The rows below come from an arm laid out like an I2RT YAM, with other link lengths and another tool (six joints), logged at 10 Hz.
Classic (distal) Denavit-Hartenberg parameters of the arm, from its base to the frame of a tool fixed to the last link. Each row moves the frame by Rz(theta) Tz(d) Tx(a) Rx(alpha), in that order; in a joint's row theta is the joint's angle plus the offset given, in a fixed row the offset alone. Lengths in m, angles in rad.
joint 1: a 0.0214; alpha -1.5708; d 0.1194; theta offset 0
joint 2: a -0.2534; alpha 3.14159; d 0; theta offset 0
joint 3: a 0.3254; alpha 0; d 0; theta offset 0.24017
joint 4: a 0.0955; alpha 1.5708; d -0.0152; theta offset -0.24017
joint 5: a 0; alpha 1.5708; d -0.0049; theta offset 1.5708
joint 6: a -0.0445; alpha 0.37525; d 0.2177; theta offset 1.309
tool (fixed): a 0; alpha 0; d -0.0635; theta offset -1.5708
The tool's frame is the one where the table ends.
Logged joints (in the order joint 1, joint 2, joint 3, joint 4, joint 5, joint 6), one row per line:
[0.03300 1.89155 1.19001 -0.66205 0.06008 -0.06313]
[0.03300 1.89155 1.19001 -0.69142 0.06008 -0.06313]
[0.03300 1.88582 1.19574 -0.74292 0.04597 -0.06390]
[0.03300 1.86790 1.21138 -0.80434 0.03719 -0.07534]
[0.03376 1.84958 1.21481 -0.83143 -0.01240 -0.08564]
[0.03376 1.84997 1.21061 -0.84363 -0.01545 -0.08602]
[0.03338 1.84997 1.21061 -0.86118 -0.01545 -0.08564]
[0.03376 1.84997 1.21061 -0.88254 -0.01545 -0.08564]
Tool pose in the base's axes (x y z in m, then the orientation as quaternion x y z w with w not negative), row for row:
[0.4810 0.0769 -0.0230 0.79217 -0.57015 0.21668 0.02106]
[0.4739 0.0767 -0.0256 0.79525 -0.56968 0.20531 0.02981]
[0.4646 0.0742 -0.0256 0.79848 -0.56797 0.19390 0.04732]
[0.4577 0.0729 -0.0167 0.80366 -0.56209 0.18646 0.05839]
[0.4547 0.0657 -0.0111 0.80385 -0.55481 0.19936 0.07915]
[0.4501 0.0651 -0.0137 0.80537 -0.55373 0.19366 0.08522]
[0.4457 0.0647 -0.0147 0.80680 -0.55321 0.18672 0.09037]
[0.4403 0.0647 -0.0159 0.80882 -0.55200 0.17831 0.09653]
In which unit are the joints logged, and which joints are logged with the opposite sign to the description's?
The joints are logged in radians. Opposite sign: joint 5.
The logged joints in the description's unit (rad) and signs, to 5 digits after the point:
[0.03300 1.89155 1.19001 -0.66205 -0.06008 -0.06313]
[0.03300 1.89155 1.19001 -0.69142 -0.06008 -0.06313]
[0.03300 1.88582 1.19574 -0.74292 -0.04597 -0.06390]
[0.03300 1.86790 1.21138 -0.80434 -0.03719 -0.07534]
[0.03376 1.84958 1.21481 -0.83143 0.01240 -0.08564]
[0.03376 1.84997 1.21061 -0.84363 0.01545 -0.08602]
[0.03338 1.84997 1.21061 -0.86118 0.01545 -0.08564]
[0.03376 1.84997 1.21061 -0.88254 0.01545 -0.08564]

